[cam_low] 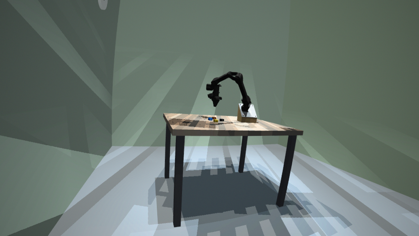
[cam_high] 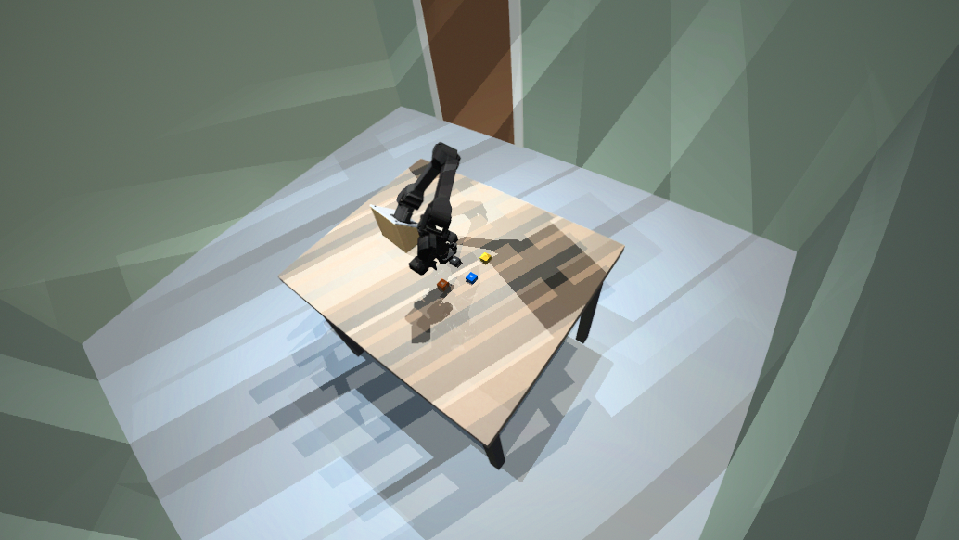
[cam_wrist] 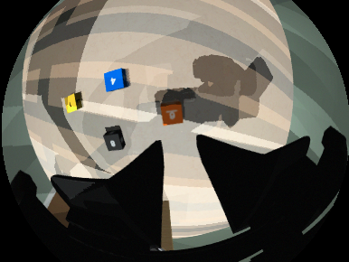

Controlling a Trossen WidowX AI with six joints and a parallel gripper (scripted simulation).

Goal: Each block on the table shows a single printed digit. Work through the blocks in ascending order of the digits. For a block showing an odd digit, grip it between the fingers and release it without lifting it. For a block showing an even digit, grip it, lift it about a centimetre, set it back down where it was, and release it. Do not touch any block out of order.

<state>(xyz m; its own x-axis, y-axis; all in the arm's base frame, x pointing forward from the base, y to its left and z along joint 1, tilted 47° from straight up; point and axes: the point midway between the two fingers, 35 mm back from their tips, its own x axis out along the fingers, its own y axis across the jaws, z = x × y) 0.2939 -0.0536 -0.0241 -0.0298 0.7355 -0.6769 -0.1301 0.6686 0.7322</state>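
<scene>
Now: gripper tip 11 cm above the black block, 10 cm to the right of it and 5 cm past it. Round my gripper tip: yellow block: 19 cm to the left, 11 cm below, 3 cm ahead; then orange block: 11 cm below; then blue block: 11 cm below, 9 cm to the left, 5 cm ahead.
</scene>
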